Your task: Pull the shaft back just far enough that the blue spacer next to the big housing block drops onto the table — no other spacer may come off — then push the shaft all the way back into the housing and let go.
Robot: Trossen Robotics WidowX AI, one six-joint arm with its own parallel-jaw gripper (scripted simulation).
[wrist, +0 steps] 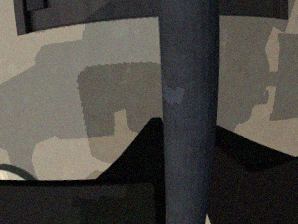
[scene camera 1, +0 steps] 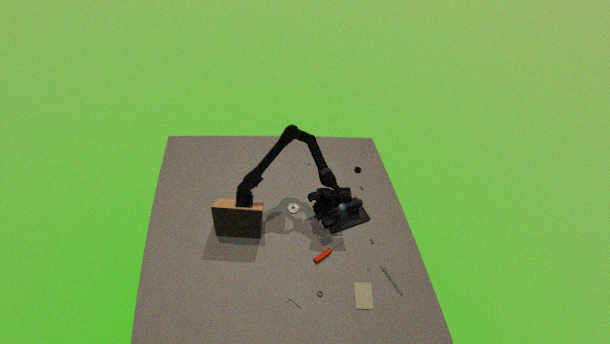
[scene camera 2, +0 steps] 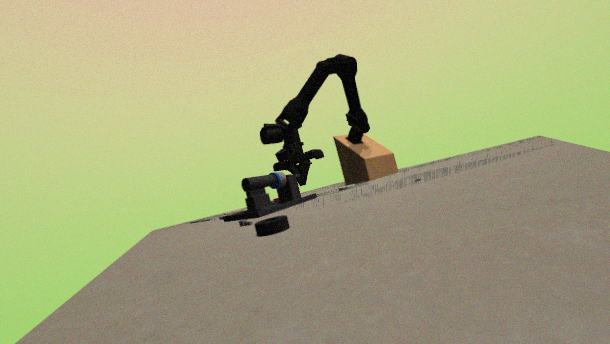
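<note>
I can see my gripper (scene camera 2: 303, 185), (wrist: 171, 126). There is a dark shaft (wrist: 190, 54) too, and a housing block (scene camera 2: 258, 204), (scene camera 1: 356, 214) is also part of what I see.
</note>
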